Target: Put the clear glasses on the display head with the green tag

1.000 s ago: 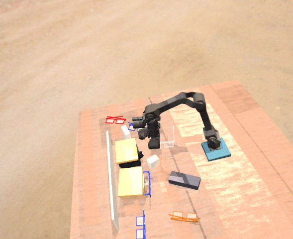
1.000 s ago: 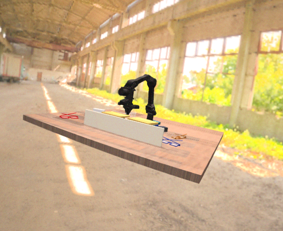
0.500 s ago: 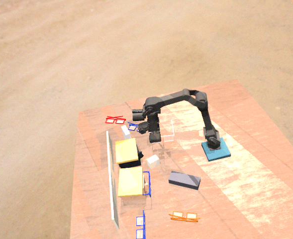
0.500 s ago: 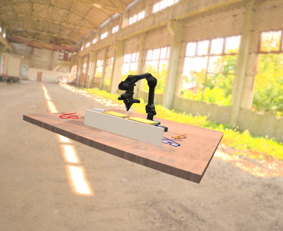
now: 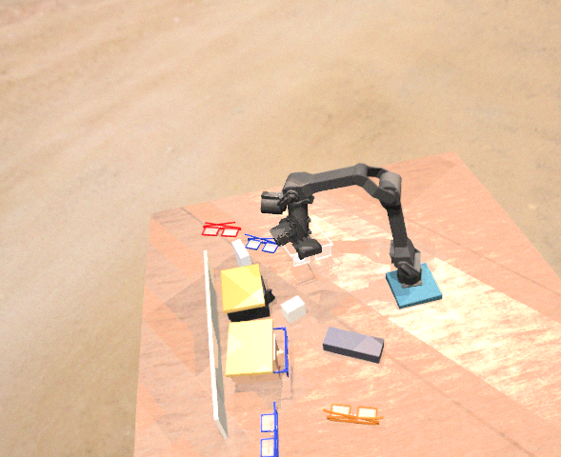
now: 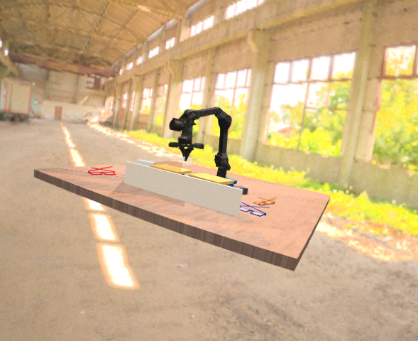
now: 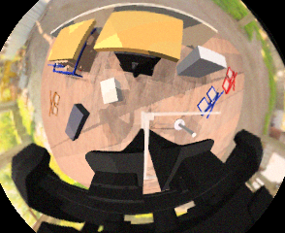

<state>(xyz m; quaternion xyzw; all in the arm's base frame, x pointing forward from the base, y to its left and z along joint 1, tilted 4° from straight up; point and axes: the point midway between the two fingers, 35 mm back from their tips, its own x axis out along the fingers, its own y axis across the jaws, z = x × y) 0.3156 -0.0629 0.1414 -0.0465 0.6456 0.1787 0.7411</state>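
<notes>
Right now the white cube is 11 cm to the left of my gripper tip, 10 cm below it and 4 cm ahead of it. Round my gripper tip: dark grey box 25 cm to the left, 11 cm below, 11 cm behind; then yellow head 28 cm to the left, 13 cm ahead, 7 cm below; then white peg 13 cm to the right, 10 cm below, 1 cm ahead.
</notes>
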